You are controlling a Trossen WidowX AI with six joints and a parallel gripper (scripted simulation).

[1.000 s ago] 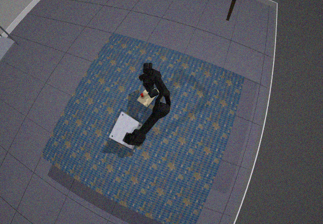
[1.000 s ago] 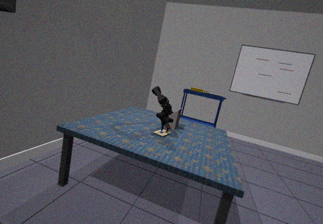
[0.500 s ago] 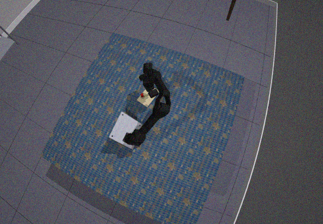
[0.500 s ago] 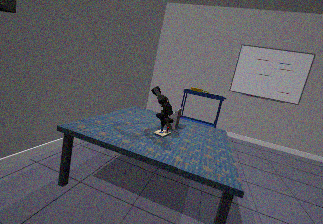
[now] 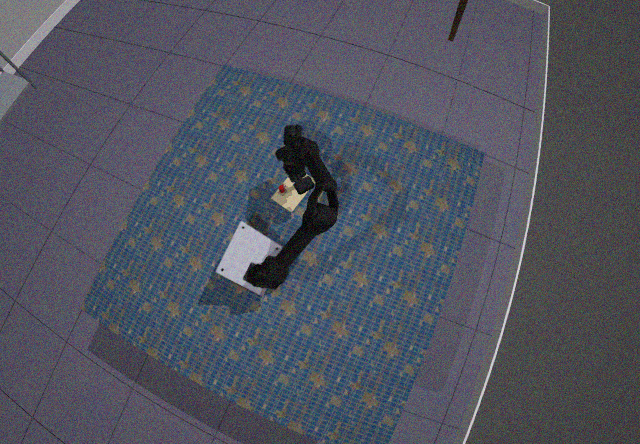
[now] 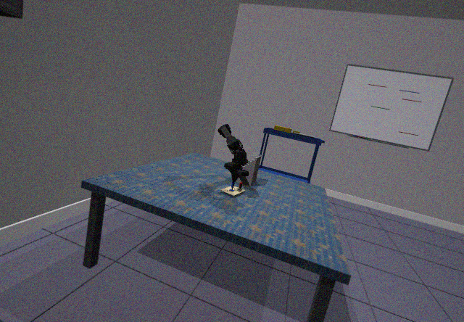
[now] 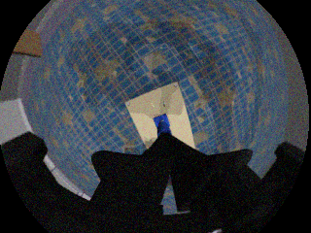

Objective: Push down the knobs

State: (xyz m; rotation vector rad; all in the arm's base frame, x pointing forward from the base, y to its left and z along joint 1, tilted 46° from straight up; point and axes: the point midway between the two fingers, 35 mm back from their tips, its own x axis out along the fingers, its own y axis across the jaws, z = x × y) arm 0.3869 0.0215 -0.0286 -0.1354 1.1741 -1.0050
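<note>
The blue knob lies 2 cm below my gripper tip. The rest, counted from my gripper tip: red knob 5 cm behind, 4 cm to the left, 2 cm below.
</note>
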